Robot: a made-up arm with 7 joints.
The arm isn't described. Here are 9 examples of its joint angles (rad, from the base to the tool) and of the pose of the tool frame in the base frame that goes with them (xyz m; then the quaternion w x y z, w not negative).
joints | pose
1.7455 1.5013 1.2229 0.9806 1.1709 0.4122 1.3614 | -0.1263 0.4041 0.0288 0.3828 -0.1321 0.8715 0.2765
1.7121 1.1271 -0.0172 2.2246 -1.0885 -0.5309 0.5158 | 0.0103 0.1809 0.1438 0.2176 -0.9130 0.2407 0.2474
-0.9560 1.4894 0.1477 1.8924 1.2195 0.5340 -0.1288 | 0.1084 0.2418 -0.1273 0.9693 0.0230 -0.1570 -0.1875
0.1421 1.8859 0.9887 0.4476 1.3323 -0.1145 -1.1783 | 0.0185 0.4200 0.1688 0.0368 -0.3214 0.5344 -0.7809
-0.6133 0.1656 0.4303 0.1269 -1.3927 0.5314 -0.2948 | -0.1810 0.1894 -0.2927 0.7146 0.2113 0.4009 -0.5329
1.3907 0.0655 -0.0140 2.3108 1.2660 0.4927 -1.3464 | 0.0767 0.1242 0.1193 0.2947 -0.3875 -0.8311 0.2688
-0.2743 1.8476 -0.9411 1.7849 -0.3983 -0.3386 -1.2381 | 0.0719 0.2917 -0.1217 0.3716 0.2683 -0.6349 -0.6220
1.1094 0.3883 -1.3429 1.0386 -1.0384 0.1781 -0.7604 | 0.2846 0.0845 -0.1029 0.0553 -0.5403 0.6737 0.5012
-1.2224 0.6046 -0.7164 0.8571 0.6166 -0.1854 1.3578 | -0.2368 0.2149 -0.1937 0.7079 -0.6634 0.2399 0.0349
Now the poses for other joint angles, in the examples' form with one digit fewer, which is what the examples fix.
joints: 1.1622 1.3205 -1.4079 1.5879 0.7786 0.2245 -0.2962
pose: 0.206 0.245 -0.058 0.726 0.278 -0.571 -0.263
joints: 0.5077 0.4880 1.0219 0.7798 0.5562 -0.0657 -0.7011
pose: 0.161 0.357 -0.156 0.373 0.261 -0.427 0.782
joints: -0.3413 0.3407 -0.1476 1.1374 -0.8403 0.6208 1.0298
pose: 0.069 0.183 -0.281 0.896 -0.082 0.162 -0.405
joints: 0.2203 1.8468 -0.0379 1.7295 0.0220 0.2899 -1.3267
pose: 0.164 0.265 0.071 0.060 -0.767 0.632 0.094
